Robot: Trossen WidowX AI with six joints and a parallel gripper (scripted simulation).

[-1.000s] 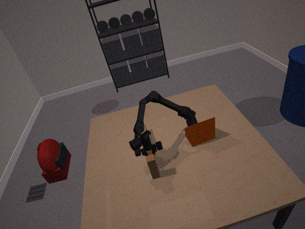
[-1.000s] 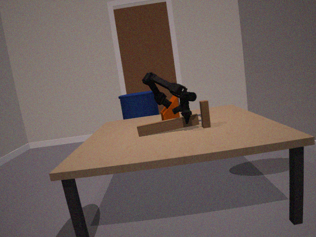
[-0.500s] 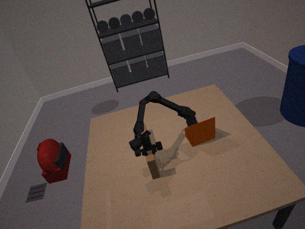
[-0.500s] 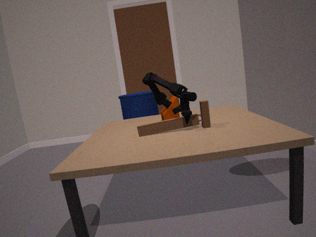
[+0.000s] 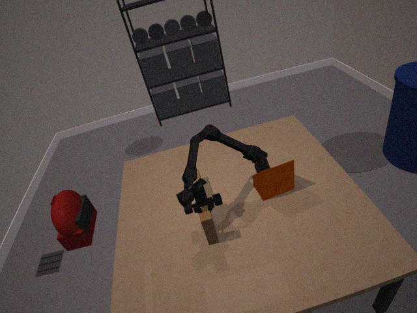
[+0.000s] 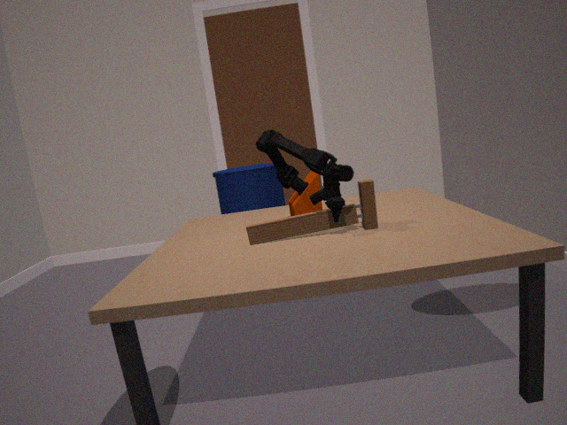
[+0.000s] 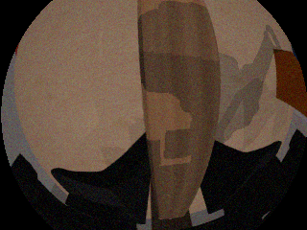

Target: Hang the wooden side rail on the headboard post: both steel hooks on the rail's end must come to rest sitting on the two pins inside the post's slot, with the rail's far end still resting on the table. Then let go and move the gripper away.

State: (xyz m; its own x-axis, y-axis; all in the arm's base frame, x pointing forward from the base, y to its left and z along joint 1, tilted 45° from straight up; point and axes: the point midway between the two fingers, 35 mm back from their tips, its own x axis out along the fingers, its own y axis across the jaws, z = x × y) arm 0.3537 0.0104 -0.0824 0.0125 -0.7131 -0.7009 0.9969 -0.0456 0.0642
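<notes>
Now: the headboard post 13 cm to the left of my gripper tip, 4 cm above it and 1 cm ahead of it.
</notes>
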